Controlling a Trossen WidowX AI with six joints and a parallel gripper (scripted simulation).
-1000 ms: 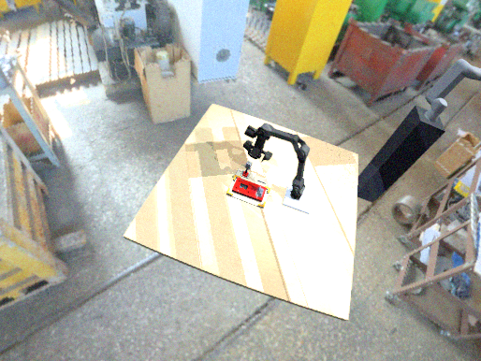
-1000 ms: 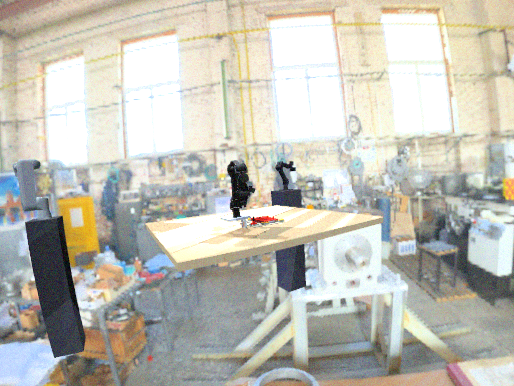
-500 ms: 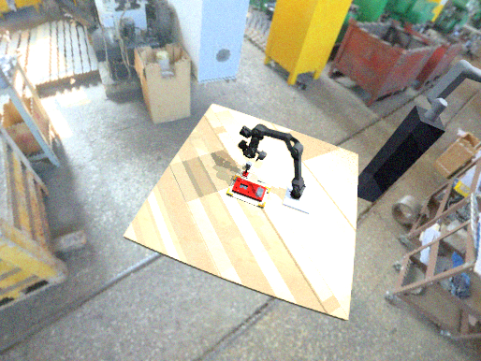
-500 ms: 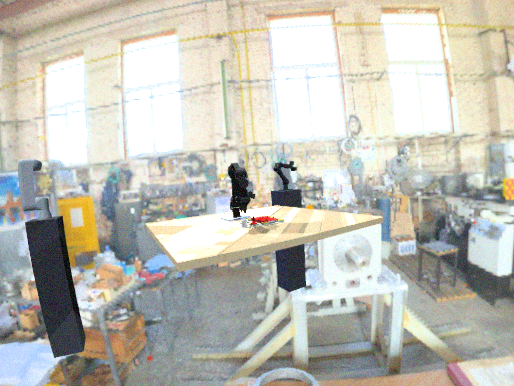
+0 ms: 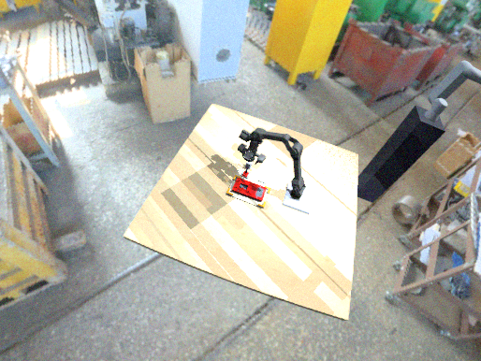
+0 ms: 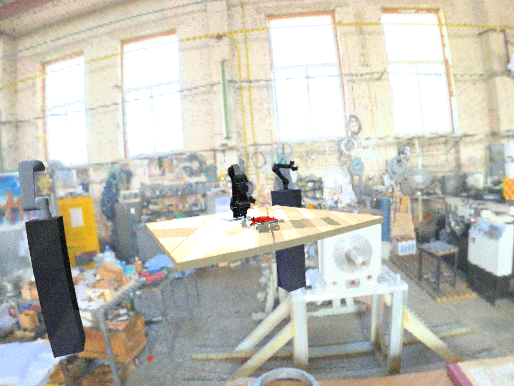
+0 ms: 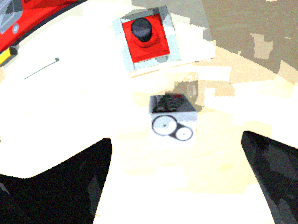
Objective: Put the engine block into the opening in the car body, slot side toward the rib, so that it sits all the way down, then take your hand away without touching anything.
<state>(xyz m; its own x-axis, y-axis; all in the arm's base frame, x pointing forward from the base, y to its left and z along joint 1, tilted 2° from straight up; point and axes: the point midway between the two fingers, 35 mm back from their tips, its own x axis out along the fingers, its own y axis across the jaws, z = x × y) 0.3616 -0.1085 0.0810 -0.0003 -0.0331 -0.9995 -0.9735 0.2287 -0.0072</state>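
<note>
My gripper tip is now 40 mm above the grey engine block and 10 mm past it. Round my gripper tip: black upright peg 70 mm to the left, 30 mm below.
</note>
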